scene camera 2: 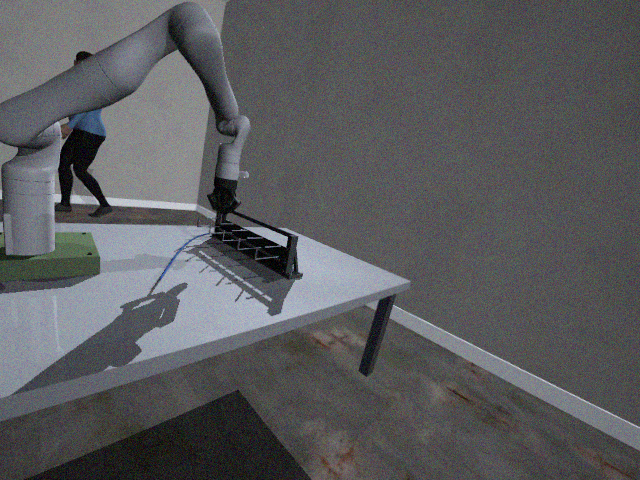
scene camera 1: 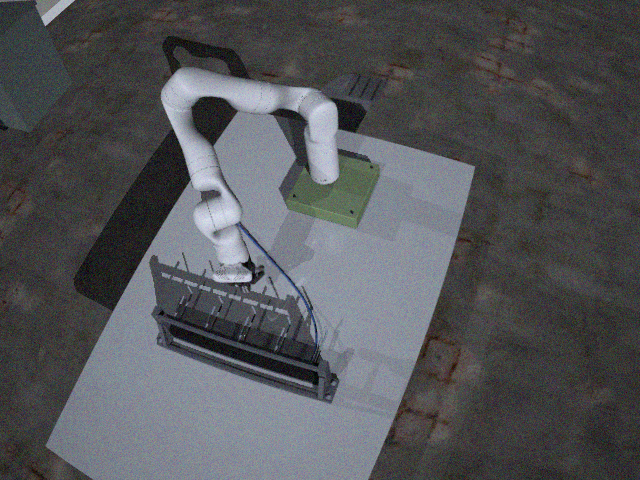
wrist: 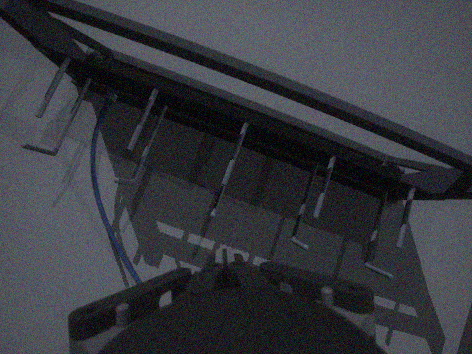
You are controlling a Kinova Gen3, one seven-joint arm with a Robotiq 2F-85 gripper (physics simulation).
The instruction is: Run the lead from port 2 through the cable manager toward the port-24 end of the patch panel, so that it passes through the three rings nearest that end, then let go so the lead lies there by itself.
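Note:
The dark patch panel (scene camera 1: 247,354) (scene camera 2: 290,252) (wrist: 270,81) with its cable manager of thin prong rings (scene camera 1: 190,296) (wrist: 227,172) stands on the grey table (scene camera 1: 390,267) (scene camera 2: 328,281). The blue lead (scene camera 1: 290,281) (scene camera 2: 172,259) (wrist: 97,197) rises from the panel's right end in scene camera 1. It arcs back away from the rings and ends behind my wrist. My gripper (scene camera 1: 247,283) (scene camera 2: 219,220) (wrist: 224,260) is shut and empty. It hangs low behind the middle rings. In the wrist view the lead passes left of the fingers, not between them.
The arm's green base block (scene camera 1: 337,195) (scene camera 2: 87,252) sits at the back of the table. A person in a blue shirt (scene camera 2: 90,129) stands beyond the table's far left. The table's edges drop to the floor at the right.

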